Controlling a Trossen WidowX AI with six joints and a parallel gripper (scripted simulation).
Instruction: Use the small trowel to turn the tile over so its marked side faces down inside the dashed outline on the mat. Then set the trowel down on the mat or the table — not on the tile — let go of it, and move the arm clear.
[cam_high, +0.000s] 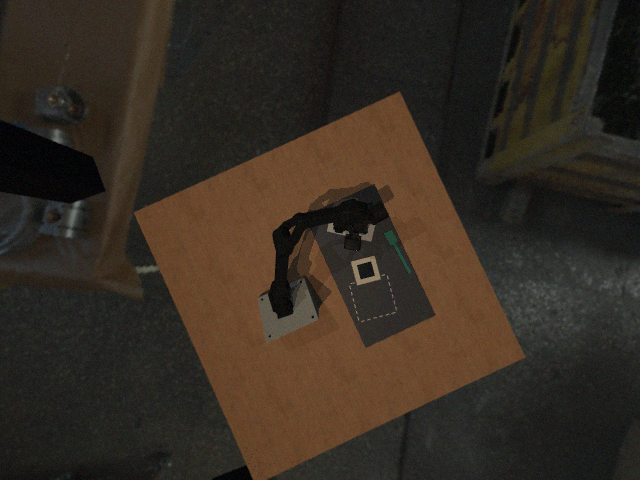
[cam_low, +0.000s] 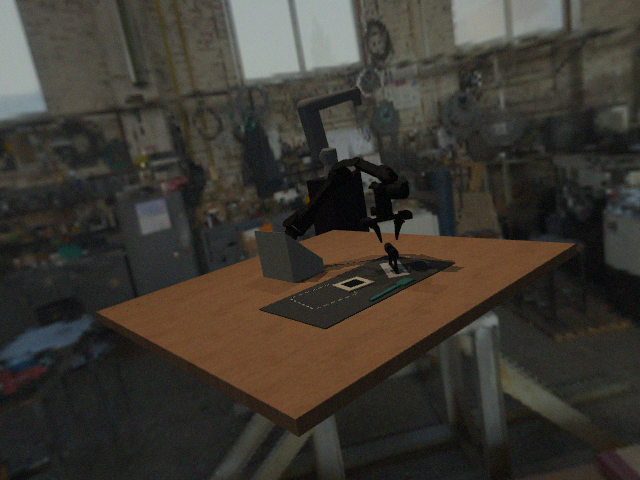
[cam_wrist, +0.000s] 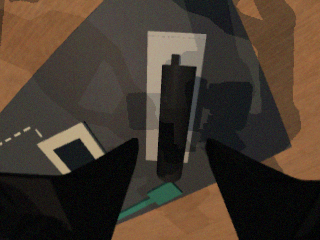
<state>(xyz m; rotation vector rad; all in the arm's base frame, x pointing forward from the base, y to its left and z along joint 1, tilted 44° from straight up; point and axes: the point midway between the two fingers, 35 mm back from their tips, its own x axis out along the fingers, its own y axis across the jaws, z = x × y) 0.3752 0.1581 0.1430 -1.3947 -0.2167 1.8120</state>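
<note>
The trowel lies 2 cm behind my gripper tip, 1 cm to the left of it and 7 cm below it. The rest, counted from my gripper tip: green flat tool (16 cm ahead, 15 cm to the right, 10 cm below); then tile (20 cm to the right, 10 cm below).
</note>
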